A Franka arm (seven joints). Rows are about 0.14 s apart.
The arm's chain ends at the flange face. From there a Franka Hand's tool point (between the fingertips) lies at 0.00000 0.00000 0.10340 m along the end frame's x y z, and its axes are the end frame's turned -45 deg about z.
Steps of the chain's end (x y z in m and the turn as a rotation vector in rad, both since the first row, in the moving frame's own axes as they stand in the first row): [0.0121 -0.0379 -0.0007 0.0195 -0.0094 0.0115]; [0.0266 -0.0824 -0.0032 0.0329 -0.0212 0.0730]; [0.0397 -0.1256 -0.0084 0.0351 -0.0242 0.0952]
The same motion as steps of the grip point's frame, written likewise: [0.0361 -0.0204 -0.0007 0.0204 0.0071 0.0115]; [0.0781 -0.0434 -0.0033 0.0383 0.0083 0.0730]; [0.1179 -0.0650 -0.0085 0.0419 0.0077 0.0952]
